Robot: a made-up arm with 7 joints. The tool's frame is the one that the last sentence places. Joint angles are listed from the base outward.
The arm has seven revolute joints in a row. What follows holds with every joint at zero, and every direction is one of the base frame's.
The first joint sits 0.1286 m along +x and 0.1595 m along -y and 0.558 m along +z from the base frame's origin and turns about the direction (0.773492, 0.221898, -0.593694).
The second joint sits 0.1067 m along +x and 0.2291 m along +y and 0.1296 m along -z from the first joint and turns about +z.
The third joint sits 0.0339 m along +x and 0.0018 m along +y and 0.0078 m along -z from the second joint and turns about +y.
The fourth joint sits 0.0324 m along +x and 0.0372 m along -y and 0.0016 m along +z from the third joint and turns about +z.
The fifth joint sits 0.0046 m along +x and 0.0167 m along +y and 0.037 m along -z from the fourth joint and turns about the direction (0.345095, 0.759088, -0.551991).
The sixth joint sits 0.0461 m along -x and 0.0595 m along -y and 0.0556 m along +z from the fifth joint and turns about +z.
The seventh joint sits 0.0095 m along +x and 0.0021 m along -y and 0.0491 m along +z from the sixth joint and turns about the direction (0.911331, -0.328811, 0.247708).
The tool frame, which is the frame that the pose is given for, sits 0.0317 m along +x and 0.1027 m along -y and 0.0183 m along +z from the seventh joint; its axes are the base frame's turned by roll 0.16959, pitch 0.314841 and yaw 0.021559 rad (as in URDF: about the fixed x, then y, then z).
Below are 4 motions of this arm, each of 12 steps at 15 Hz.
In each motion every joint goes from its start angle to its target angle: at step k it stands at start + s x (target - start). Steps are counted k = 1, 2, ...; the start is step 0. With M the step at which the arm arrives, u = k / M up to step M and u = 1 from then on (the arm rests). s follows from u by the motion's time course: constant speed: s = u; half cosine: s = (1 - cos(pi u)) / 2; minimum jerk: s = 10 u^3 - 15 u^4 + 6 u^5.
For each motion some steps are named. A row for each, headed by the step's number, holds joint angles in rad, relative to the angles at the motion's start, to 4 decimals.
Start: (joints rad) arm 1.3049 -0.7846 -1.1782 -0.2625 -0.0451 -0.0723 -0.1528
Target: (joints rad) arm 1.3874 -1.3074 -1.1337 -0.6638 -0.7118 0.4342 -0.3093
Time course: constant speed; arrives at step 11
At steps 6, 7, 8, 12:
6: 0.0450 -0.2852 0.0243 -0.2189 -0.3637 0.2763 -0.0854
7: 0.0525 -0.3327 0.0283 -0.2554 -0.4243 0.3223 -0.0996
8: 0.0600 -0.3802 0.0324 -0.2919 -0.4849 0.3684 -0.1138
12: 0.0825 -0.5228 0.0445 -0.4013 -0.6667 0.5065 -0.1565

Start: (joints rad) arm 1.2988 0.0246 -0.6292 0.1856 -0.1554 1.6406 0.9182
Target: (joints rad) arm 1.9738 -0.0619 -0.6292 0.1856 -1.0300 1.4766 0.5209
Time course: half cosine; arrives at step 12
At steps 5, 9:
5: 0.2501 -0.0321 0.0000 0.0000 -0.3241 -0.0608 -0.1472
9: 0.5761 -0.0738 0.0000 0.0000 -0.7465 -0.1400 -0.3391

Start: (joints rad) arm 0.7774 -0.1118 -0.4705 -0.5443 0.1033 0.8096 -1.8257
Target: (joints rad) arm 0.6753 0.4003 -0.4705 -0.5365 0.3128 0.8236 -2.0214
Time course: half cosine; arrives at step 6
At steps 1, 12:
1: -0.0068 0.0343 0.0000 0.0005 0.0140 0.0009 -0.0131
12: -0.1021 0.5121 0.0000 0.0078 0.2095 0.0140 -0.1957

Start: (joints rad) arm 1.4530 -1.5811 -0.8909 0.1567 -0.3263 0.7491 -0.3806
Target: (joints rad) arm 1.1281 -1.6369 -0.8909 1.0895 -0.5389 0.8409 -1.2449
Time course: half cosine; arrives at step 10
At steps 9, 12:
9: -0.3169 -0.0544 0.0000 0.9100 -0.2074 0.0896 -0.8431
12: -0.3249 -0.0558 0.0000 0.9328 -0.2126 0.0918 -0.8643

